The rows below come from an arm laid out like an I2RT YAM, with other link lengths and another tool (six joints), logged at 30 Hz.
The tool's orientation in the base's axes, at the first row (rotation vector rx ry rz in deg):
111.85 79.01 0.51
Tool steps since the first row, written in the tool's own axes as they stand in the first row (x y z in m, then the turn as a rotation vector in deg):
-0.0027 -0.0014 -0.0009 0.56 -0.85 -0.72
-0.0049 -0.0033 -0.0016 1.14 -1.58 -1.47
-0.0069 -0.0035 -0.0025 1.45 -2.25 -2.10
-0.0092 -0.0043 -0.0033 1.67 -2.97 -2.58
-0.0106 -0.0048 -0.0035 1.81 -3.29 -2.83
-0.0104 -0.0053 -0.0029 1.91 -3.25 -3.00
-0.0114 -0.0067 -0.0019 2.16 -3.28 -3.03
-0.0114 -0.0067 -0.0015 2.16 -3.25 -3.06
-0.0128 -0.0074 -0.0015 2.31 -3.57 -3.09
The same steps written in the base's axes. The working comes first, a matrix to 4 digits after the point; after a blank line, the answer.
The tool's axes in the first row as the columns of a matrix, in the base's axes (used below as rounded here):
0.4239 0.8130 0.3992
0.8181 -0.1546 -0.5539
-0.3886 0.5614 -0.7306

-0.0026 -0.0015 0.0009 -0.74 0.99 -0.17
-0.0054 -0.0026 0.0012 -1.39 1.99 -0.26
-0.0068 -0.0037 0.0025 -2.05 2.70 -0.29
-0.0087 -0.0050 0.0036 -2.74 3.25 -0.43
-0.0098 -0.0060 0.0040 -3.04 3.56 -0.48
-0.0099 -0.0061 0.0032 -3.03 3.73 -0.37
-0.0110 -0.0072 0.0021 -2.96 3.95 -0.47
-0.0109 -0.0075 0.0018 -2.95 3.96 -0.43
-0.0120 -0.0085 0.0019 -3.16 4.15 -0.64

